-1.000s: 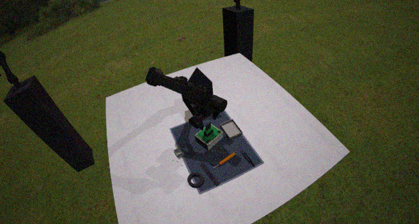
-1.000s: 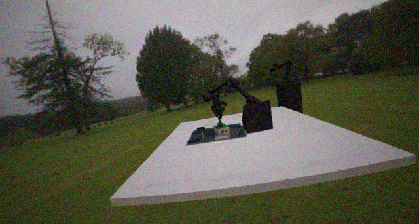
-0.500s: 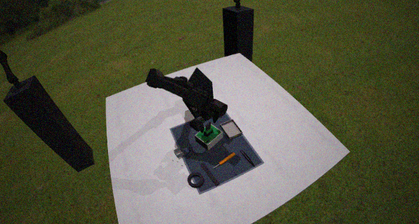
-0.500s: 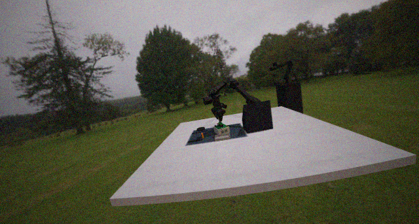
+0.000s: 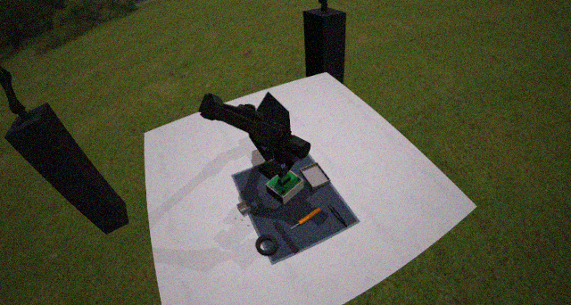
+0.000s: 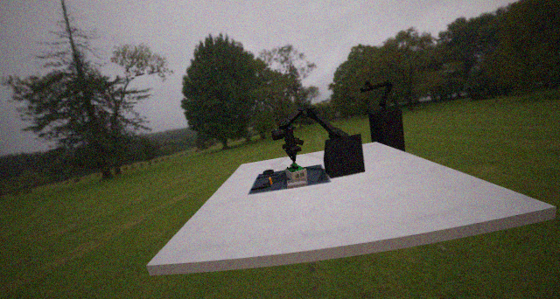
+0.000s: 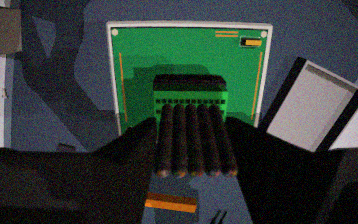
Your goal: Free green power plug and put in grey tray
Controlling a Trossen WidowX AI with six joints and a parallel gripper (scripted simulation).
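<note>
My gripper tip is 20 mm above the green power plug. The rest, counted from my gripper tip: grey tray (20 mm ahead, 140 mm to the left, 100 mm below); then dark bar (180 mm ahead, 120 mm to the right, 100 mm below); then dark blue mat (50 mm ahead, 10 mm to the right, 100 mm below).
</note>
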